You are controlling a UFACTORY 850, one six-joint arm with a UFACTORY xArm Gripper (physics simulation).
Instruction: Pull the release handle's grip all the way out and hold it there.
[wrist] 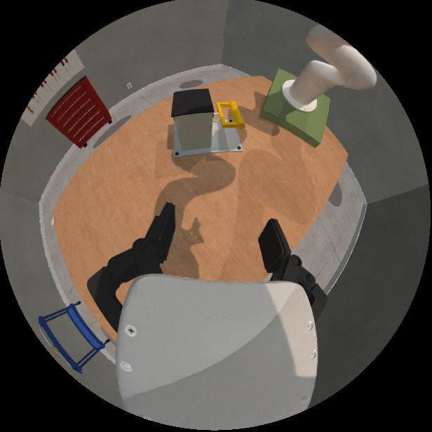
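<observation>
The release handle's yellow grip (pixel 236 115) is a D-shaped loop at the upper middle of the wrist view. It sticks out from the right side of a beige box (pixel 193 131) with a black top, close to the box. The box stands on a pale base plate (pixel 227 145) bolted at its corners. My gripper (pixel 221 222) is wide open with nothing between its fingers. It hangs above the wooden table, apart from the grip, which shows beyond the fingertips. The rod between grip and box is mostly hidden.
The arm's white base stands on a green block (pixel 320 120) to the right of the grip. The wooden table (pixel 115 185) carries the box, and its edge curves around. A red tool cabinet (pixel 80 112) and a blue frame (pixel 86 327) stand beyond the table at the left.
</observation>
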